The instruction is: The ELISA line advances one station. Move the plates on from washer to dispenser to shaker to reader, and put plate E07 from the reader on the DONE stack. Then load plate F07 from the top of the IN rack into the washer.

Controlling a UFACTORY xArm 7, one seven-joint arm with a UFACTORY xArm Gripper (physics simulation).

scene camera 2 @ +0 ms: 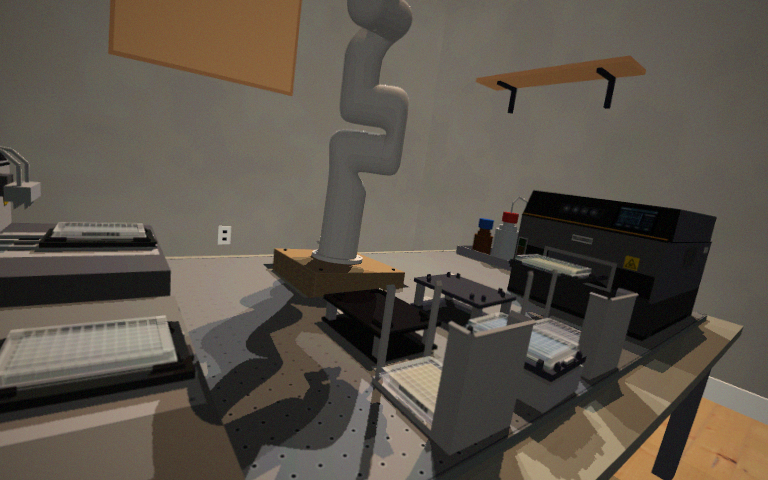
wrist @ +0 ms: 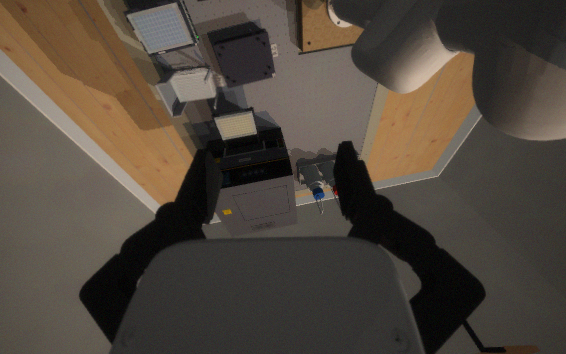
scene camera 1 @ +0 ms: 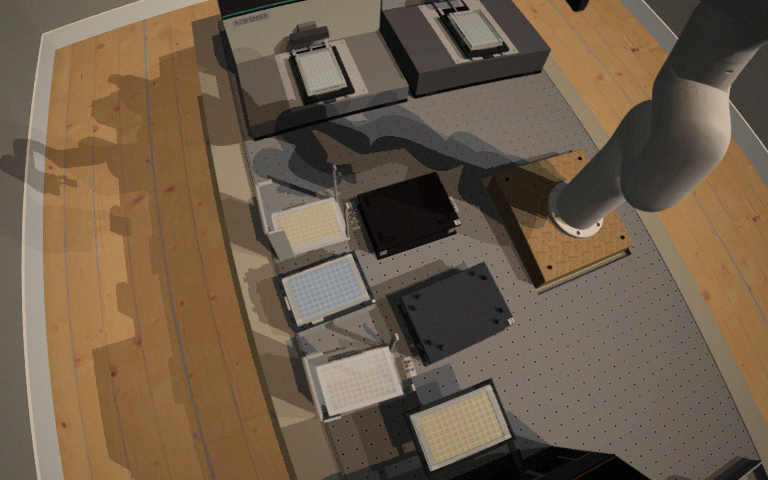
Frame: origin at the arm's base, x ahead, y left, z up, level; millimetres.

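Where they show: gripper, fingertip midpoint: (wrist: 275, 159); arm's base, link origin: (scene camera 2: 337, 258) (scene camera 1: 574, 209).
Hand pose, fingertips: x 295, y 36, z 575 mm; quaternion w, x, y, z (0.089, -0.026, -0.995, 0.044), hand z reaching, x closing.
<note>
Each offset is from my fingertips to the centre of the thing. "spot": to the spot under its first point.
My gripper (wrist: 275, 159) is open and empty, high above the bench; the black instrument shows beyond its fingers in the wrist view. A yellow plate @[dy +234, dx +111, dz -494 mm] (scene camera 1: 461, 427) (scene camera 2: 552, 264) (wrist: 236, 125) sits on this instrument's carrier. A blue plate @[dy -51, dx +223, dz -551 mm] (scene camera 1: 326, 288) (wrist: 161, 28) lies on the low station between the racks. A whitish plate @[dy +109, dx +222, dz -585 mm] (scene camera 1: 359, 379) (wrist: 194, 85) tops the IN rack @[spot: dy +80, dx +289, dz -543 mm] (scene camera 2: 608, 333). A yellow plate @[dy -195, dx +213, dz -598 mm] (scene camera 1: 311, 224) (scene camera 2: 413, 379) lies in the DONE rack @[spot: dy -220, dx +281, dz -543 mm] (scene camera 2: 481, 384). Clear plates @[dy -519, dx +85, dz -540 mm] (scene camera 1: 321, 71) @[dy -511, dx -291, dz -509 mm] (scene camera 1: 475, 29) (scene camera 2: 87, 348) (scene camera 2: 99, 229) sit on the two other instruments. Plate names are unreadable.
A black raised stand (scene camera 1: 407, 212) (scene camera 2: 379, 311) stands beside DONE. A dark pegged stand (scene camera 1: 455, 311) (scene camera 2: 464, 288) (wrist: 245, 57) stands near IN. Bottles @[dy +673, dx -270, dz -490 mm] (scene camera 2: 505, 234) (wrist: 318, 187) stand beside the black instrument @[dy +540, dx +121, dz -478 mm] (scene camera 2: 600, 260) (wrist: 260, 205). Thin posts @[spot: dy -230, dx +146, dz -541 mm] (scene camera 2: 387, 328) rise from the racks.
</note>
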